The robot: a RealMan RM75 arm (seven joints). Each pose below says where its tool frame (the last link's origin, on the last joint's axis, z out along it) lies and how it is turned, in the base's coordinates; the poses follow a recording.
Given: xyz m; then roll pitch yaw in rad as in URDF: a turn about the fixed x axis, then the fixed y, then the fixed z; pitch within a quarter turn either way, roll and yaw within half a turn.
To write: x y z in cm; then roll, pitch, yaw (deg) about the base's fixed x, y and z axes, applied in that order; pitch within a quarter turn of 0, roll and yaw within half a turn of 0. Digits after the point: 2 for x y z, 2 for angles.
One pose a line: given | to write
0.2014 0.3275 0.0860 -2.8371 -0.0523 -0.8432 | 20.14 32.75 8.60 -162.55 -3.00 -48.31
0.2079 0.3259 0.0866 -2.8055 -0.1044 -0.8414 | 20.79 32.59 8.66 -160.74 -5.98 -48.21
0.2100 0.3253 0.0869 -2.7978 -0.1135 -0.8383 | 21.00 32.53 8.69 -160.30 -6.50 -48.03
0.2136 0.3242 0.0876 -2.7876 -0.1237 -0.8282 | 21.36 32.42 8.76 -159.72 -7.09 -47.45
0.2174 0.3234 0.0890 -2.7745 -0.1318 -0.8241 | 21.74 32.34 8.90 -158.97 -7.55 -47.22
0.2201 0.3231 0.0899 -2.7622 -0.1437 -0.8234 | 22.01 32.31 8.99 -158.26 -8.23 -47.18
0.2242 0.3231 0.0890 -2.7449 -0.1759 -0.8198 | 22.42 32.31 8.90 -157.27 -10.08 -46.97
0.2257 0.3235 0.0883 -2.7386 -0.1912 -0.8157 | 22.57 32.35 8.83 -156.91 -10.95 -46.74
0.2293 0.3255 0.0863 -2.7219 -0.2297 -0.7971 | 22.93 32.55 8.63 -155.95 -13.16 -45.67
